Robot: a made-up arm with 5 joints. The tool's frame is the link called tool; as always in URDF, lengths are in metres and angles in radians. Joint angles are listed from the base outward.
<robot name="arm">
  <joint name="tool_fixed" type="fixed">
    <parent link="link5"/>
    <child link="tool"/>
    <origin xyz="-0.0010 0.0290 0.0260" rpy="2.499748 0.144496 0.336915"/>
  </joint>
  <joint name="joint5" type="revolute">
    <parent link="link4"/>
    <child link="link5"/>
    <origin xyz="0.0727 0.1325 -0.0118" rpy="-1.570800 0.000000 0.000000"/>
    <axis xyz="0 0 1"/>
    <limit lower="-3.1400" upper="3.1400"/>
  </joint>
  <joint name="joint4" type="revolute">
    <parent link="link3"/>
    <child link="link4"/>
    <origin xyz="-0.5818 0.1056 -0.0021" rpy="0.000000 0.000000 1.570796"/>
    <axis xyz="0 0 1"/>
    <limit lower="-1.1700" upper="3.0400"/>
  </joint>
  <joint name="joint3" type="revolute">
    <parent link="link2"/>
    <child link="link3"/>
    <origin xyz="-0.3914 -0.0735 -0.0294" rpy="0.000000 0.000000 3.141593"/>
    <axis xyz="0 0 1"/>
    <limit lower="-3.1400" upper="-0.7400"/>
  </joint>
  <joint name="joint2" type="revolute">
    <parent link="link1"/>
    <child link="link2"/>
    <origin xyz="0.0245 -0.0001 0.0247" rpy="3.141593 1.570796 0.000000"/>
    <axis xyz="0 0 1"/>
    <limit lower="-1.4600" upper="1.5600"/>
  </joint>
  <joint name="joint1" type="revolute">
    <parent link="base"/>
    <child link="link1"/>
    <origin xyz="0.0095 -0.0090 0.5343" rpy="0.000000 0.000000 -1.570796"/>
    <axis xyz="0 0 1"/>
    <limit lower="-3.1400" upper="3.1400"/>
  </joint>
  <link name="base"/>
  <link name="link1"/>
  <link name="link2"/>
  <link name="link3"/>
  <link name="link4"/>
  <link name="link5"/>
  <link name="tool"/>
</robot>
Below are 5 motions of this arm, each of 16 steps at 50 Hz.
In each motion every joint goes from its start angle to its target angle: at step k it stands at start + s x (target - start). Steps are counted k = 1, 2, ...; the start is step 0. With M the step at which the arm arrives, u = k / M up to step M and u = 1 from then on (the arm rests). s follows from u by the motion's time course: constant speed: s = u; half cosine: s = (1 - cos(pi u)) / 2; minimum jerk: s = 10 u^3 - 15 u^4 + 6 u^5.
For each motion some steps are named. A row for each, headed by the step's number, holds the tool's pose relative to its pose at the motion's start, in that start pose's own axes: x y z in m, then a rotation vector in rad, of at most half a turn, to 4 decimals.
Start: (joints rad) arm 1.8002 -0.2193 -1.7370 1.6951 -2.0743
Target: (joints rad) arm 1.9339 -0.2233 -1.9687 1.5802 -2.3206
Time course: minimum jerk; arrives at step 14
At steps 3, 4, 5, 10, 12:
3: 0.0076 -0.0079 0.0073 -0.0204 -0.0161 0.0245
4: 0.0157 -0.0163 0.0154 -0.0425 -0.0333 0.0512
5: 0.0268 -0.0272 0.0267 -0.0725 -0.0562 0.0873
10: 0.0914 -0.0833 0.1034 -0.2536 -0.1831 0.3057
12: 0.1037 -0.0924 0.1203 -0.2901 -0.2060 0.3495

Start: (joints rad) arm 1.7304 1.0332 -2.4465 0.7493 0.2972
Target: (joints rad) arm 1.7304 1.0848 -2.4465 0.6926 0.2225
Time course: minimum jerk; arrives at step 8
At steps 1, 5, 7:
1: -0.0004 0.0002 -0.0007 0.0002 -0.0008 0.0009
5: -0.0172 0.0094 -0.0293 0.0099 -0.0343 0.0409
7: -0.0236 0.0125 -0.0398 0.0134 -0.0466 0.0554

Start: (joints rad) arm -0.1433 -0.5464 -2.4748 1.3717 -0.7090
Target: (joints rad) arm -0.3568 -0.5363 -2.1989 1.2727 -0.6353
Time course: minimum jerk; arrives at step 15
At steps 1, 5, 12, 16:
1: -0.0001 0.0003 -0.0003 -0.0004 0.0006 0.0003
5: -0.0127 0.0221 -0.0261 -0.0294 0.0473 0.0245
12: -0.0811 0.0782 -0.1192 -0.1408 0.2168 0.0981
16: -0.0880 0.0811 -0.1264 -0.1502 0.2304 0.1031

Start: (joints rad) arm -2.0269 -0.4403 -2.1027 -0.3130 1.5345
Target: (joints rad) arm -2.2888 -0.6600 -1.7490 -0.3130 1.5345
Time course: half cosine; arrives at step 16
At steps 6, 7, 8, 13, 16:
6: 0.0143 -0.0090 0.0139 -0.0208 -0.0769 0.0436
7: 0.0187 -0.0121 0.0187 -0.0270 -0.1006 0.0563
8: 0.0233 -0.0155 0.0238 -0.0333 -0.1254 0.0692
13: 0.0436 -0.0319 0.0483 -0.0590 -0.2331 0.1212
16: 0.0478 -0.0357 0.0538 -0.0640 -0.2552 0.1312

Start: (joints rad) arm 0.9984 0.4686 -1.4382 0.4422 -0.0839
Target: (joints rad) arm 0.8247 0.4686 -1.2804 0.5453 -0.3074
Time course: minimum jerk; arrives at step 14
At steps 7, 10, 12, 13, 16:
7: -0.0494 -0.0601 -0.0719 -0.0580 0.0708 0.1061
10: -0.0898 -0.1036 -0.1162 -0.0855 0.1284 0.1797
12: -0.1046 -0.1185 -0.1301 -0.0922 0.1492 0.2044
13: -0.1071 -0.1209 -0.1323 -0.0931 0.1527 0.2084
16: -0.1075 -0.1213 -0.1326 -0.0933 0.1533 0.2091

